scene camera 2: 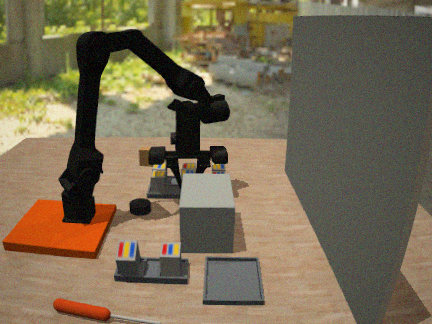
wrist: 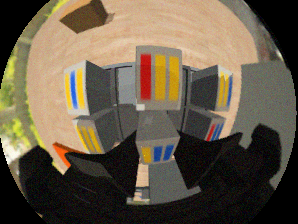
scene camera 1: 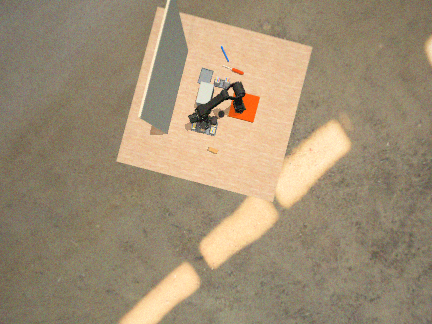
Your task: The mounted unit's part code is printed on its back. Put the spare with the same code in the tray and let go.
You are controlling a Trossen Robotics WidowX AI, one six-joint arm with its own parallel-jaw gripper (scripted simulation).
Labels:
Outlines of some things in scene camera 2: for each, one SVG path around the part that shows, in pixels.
My gripper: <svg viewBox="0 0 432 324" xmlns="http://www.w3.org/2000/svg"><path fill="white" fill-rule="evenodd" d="M148 154L150 165L162 165L166 161L165 167L170 168L179 189L181 189L181 178L178 159L197 159L196 174L203 174L207 167L211 167L210 160L214 164L228 163L228 153L224 146L210 146L210 151L200 151L200 127L197 129L179 129L175 126L176 132L170 132L170 144L175 145L175 151L165 151L165 146L152 146Z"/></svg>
A spare block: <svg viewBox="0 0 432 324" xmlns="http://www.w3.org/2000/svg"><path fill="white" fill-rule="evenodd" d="M118 239L115 256L118 273L139 276L141 255L137 240Z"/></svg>

